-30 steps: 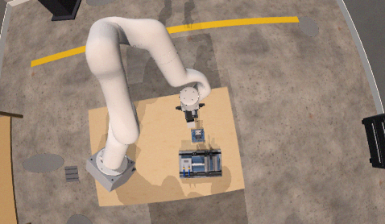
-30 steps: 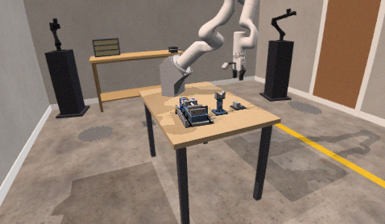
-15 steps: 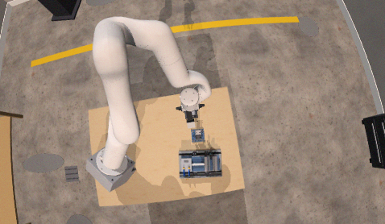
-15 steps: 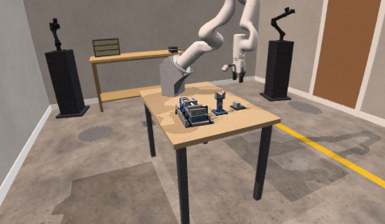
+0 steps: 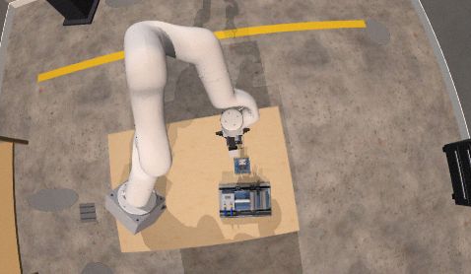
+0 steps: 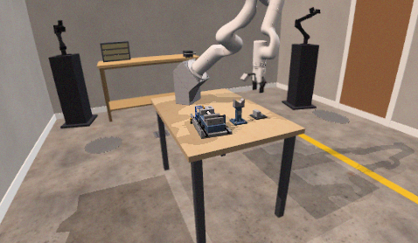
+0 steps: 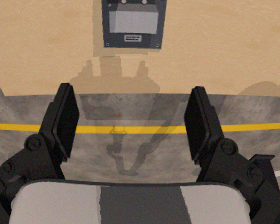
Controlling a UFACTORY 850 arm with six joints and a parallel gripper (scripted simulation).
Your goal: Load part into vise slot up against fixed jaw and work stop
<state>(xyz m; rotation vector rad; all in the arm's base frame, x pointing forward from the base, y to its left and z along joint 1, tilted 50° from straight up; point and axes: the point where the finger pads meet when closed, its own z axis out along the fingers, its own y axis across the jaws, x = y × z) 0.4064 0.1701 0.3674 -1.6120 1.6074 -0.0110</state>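
The part is 170 mm below my hand and 10 mm to the left of it. From my hand the other things lie so: white cylinder rod 350 mm to the right, 120 mm below, 80 mm ahead; then work stop 290 mm to the right, 160 mm ahead, 110 mm below; then grey vise jaw 340 mm to the right, 130 mm ahead, 120 mm below.
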